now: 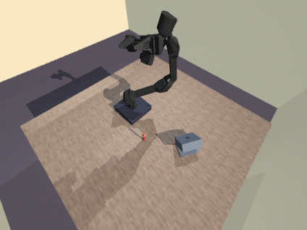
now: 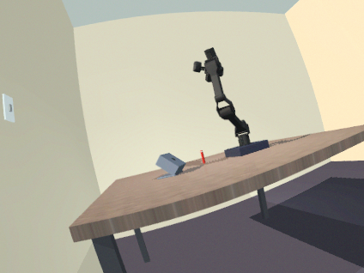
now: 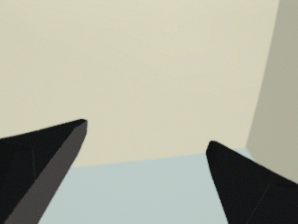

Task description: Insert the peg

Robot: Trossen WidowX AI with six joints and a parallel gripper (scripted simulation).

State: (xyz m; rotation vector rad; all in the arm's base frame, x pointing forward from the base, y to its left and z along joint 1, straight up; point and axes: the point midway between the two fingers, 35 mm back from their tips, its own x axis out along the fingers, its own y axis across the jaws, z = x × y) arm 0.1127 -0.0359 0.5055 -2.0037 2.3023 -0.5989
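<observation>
Now: the peg 11 cm ahead of my gripper tip, 9 cm to the right of it and 50 cm below it. Round my gripper tip: sloped panel: 37 cm ahead, 4 cm to the left, 50 cm below; wedge support: 38 cm ahead, 3 cm to the left, 56 cm below.
</observation>
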